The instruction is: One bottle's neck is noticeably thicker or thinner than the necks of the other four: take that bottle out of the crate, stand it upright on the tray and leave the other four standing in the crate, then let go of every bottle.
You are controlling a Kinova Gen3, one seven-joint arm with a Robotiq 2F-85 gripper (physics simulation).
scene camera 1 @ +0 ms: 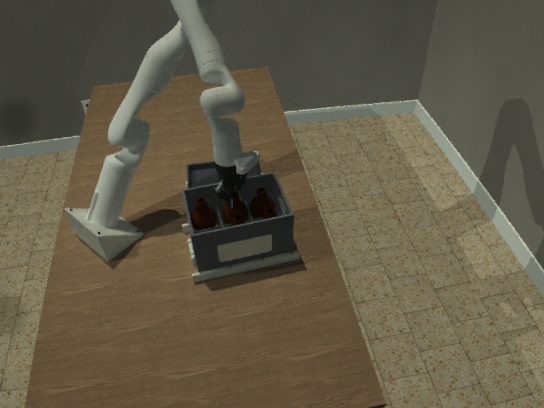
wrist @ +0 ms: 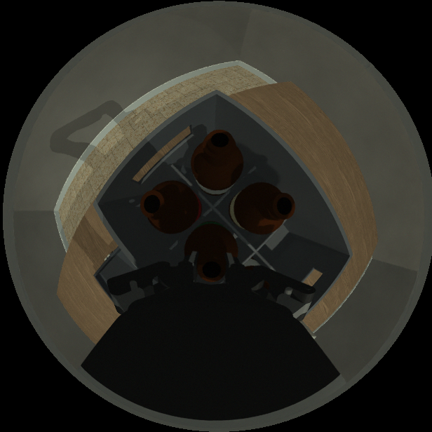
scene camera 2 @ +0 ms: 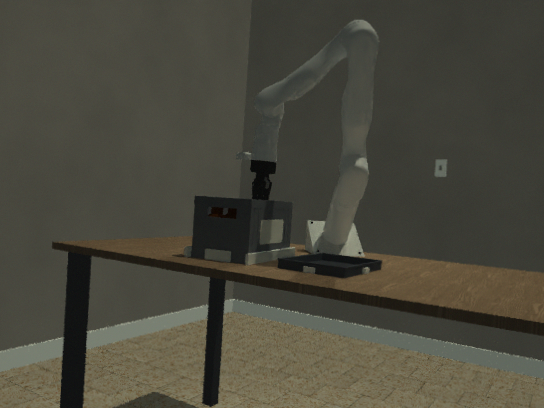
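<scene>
Bottle (wrist: 260,208) visible. Bottle (wrist: 171,206), same view. Bottle (wrist: 216,163) there too. Bottle (wrist: 211,239) as well. My gripper (scene camera 1: 233,203), visible also in the wrist view (wrist: 211,259) and in scene camera 2 (scene camera 2: 258,215).
</scene>
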